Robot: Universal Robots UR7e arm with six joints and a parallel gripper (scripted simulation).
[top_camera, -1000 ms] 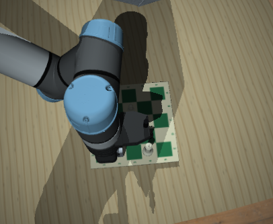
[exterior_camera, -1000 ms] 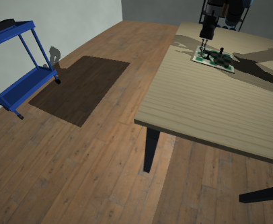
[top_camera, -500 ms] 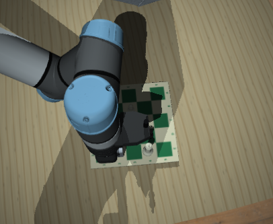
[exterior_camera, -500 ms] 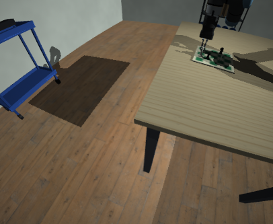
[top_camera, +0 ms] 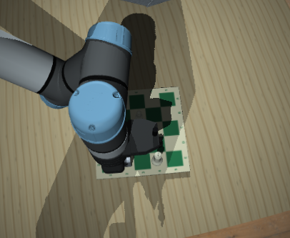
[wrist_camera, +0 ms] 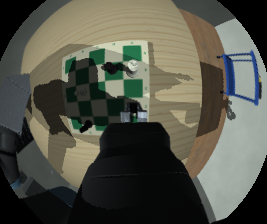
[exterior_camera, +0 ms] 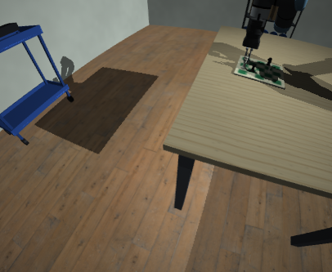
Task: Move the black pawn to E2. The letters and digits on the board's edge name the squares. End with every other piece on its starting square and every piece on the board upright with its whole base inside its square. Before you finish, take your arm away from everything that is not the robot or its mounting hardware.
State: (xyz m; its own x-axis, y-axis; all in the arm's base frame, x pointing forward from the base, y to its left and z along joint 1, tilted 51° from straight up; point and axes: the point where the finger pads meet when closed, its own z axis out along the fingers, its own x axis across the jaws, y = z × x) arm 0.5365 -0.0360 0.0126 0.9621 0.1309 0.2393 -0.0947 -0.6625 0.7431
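Right now the small black piece is 10 mm below my hand. From my hand the other things lie so: white chess piece (10 mm ahead, 70 mm to the left, 10 mm above); chessboard (70 mm behind, 40 mm to the left, 30 mm below).
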